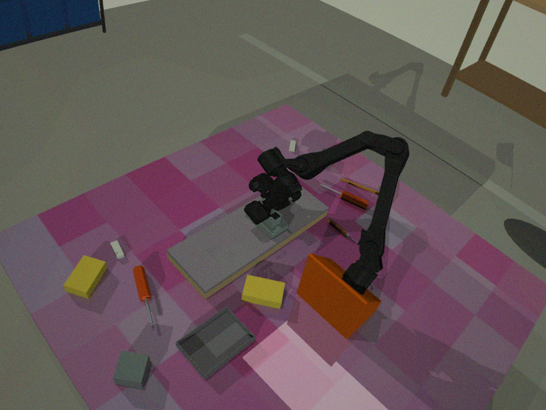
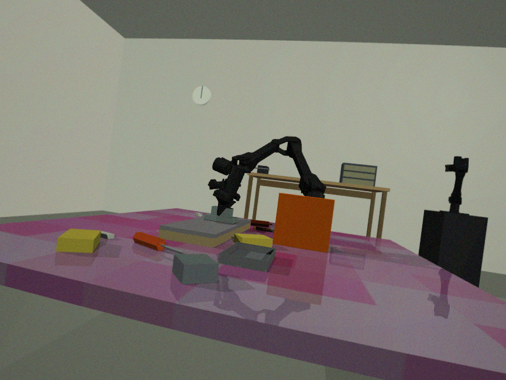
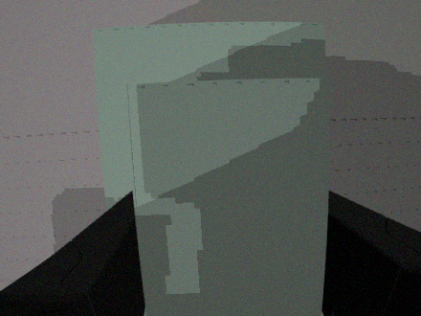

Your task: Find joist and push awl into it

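My gripper tip is 40 mm past the indicator light and 30 mm below it. Round my gripper tip: tray 380 mm to the left, 180 mm behind, 50 mm below; then awl 200 mm behind, 180 mm to the right, 60 mm below; then stud finder 20 mm behind, 20 mm above.
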